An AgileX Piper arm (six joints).
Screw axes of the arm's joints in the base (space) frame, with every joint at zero. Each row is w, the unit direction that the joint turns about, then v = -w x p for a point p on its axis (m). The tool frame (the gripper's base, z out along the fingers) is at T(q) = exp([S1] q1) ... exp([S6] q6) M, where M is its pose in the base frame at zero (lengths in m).
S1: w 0 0 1 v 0 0 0
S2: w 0 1 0 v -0.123 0 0
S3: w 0 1 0 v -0.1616 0 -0.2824
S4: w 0.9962 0 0.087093 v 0 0.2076 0
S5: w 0 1 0 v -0.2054 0 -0.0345
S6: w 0.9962 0 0.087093 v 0 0.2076 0
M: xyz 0.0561 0 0.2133 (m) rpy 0 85.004 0 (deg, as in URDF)
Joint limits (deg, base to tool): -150..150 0..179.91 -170..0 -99.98..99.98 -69.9..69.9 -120..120
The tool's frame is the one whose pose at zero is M.
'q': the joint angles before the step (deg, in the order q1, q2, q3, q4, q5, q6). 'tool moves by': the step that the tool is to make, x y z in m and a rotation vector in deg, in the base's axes. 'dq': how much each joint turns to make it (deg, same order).
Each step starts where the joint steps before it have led.
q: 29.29 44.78 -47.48 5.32 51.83 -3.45
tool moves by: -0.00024 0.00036 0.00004 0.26 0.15 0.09
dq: 0.00 0.00 0.00 0.35 0.01 -0.06
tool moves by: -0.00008 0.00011 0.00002 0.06 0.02 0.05
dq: 0.01 0.00 0.00 0.09 -0.01 -0.04
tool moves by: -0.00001 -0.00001 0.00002 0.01 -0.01 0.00
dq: -0.01 -0.01 0.00 0.01 -0.01 -0.01
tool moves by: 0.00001 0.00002 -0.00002 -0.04 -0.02 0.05
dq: 0.00 0.01 0.00 0.00 0.00 -0.07
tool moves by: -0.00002 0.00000 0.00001 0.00 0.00 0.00
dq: 0.01 0.00 0.00 -0.01 0.00 0.01
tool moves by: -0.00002 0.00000 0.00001 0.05 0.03 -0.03
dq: -0.02 0.00 0.00 0.04 0.00 0.03
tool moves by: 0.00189 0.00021 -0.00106 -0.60 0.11 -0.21
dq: 0.01 0.44 0.00 -0.61 -0.06 0.19
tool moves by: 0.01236 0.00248 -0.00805 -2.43 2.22 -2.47
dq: 0.01 3.15 0.00 -3.14 -0.18 3.01
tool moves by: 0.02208 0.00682 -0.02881 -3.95 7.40 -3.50
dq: -0.76 6.95 1.75 -2.05 -0.35 3.49
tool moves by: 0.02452 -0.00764 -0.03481 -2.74 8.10 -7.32
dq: -5.49 7.38 2.35 0.00 -1.25 2.13
